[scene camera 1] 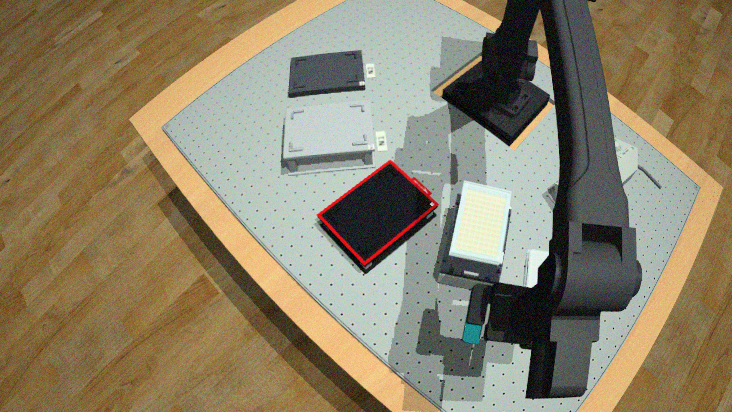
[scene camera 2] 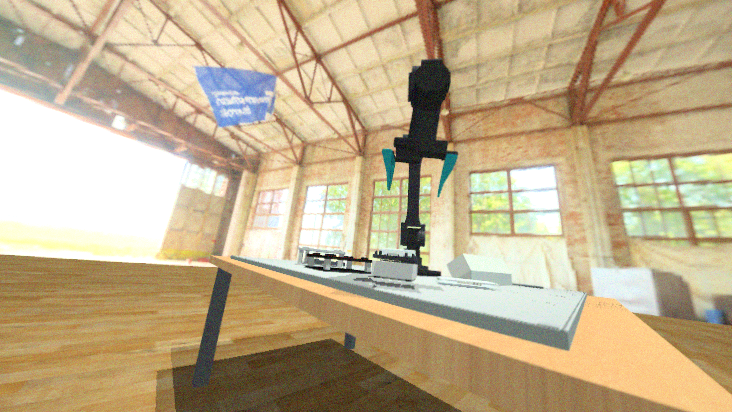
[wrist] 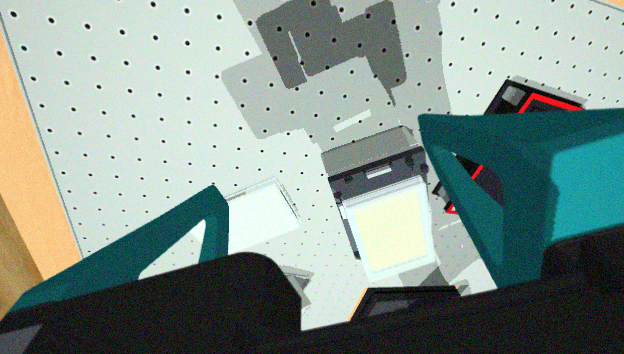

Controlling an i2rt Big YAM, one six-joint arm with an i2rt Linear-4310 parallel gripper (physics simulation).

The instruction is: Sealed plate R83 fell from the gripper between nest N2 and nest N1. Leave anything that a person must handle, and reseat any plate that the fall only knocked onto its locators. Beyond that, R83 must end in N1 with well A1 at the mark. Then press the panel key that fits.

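Pixels of known places: gripper, fingertip midpoint: point(scene camera 1: 503, 331) point(scene camera 2: 412, 193) point(wrist: 314, 164); arm's base, origin of the base link: point(scene camera 1: 499, 95).
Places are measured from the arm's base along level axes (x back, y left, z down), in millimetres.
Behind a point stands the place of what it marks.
Note:
A clear-edged plate with a pale yellow well field point(scene camera 1: 479, 220) @(y 134, x -312, z -55 mm) point(wrist: 392, 230) @(y 145, x -321, z -54 mm) lies on a dark holder with a grey base point(scene camera 1: 470, 272) @(y 174, x -387, z -40 mm) point(wrist: 377, 167) @(y 176, x -390, z -34 mm). It is shifted toward the arm's base, leaving a strip of holder bare; no R83 label is readable. Light grey nest N1 point(scene camera 1: 327, 127) @(y -190, x -321, z -38 mm) and dark nest N2 point(scene camera 1: 326, 73) @(y -328, x -189, z 5 mm) hold no plate; corner locators show on both. My gripper point(scene camera 2: 413, 192) @(y 273, x -473, z -153 mm) point(wrist: 314, 164) @(y 273, x -473, z -153 mm) is open and empty, high above the table. In scene camera 1 one teal fingertip shows beyond the holder's near end. The A1 corner is too small to tell.
A black, red-rimmed nest point(scene camera 1: 378, 212) @(y -13, x -389, z -19 mm) stands between N1 and the plate. A flat white panel point(wrist: 262, 215) @(y 283, x -286, z 7 mm) lies on the plate's other side. A pale box point(scene camera 1: 625, 158) @(y 312, x 6, z -60 mm) point(scene camera 2: 486, 268) @(y 308, x -82, z -26 mm) stands partly behind the arm in scene camera 1; its keys are not visible.

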